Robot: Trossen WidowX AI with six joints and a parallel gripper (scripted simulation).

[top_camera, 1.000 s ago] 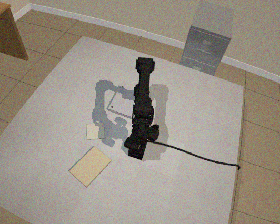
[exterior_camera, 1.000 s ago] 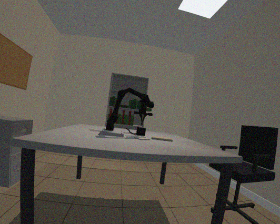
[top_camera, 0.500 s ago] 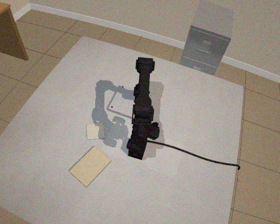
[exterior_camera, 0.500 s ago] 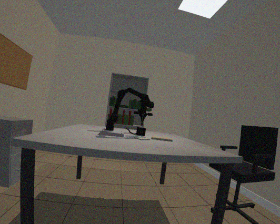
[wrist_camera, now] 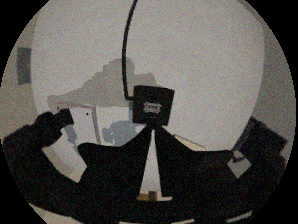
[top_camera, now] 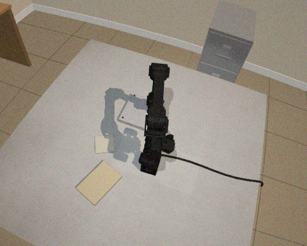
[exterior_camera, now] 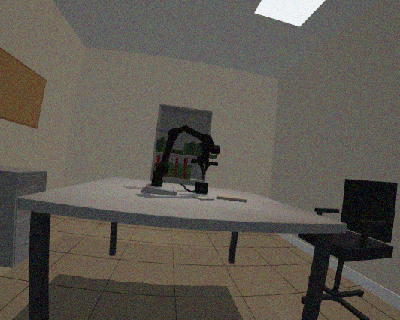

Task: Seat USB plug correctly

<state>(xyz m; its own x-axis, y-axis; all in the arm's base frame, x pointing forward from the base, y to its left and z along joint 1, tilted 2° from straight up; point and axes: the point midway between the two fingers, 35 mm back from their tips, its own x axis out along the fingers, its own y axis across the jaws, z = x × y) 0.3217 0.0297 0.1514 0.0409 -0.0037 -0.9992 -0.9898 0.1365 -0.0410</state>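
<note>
The USB plug is 2 cm below my gripper tip. From my gripper tip the other things lie so: pad (21 cm to the right, 13 cm below, 13 cm ahead).
</note>
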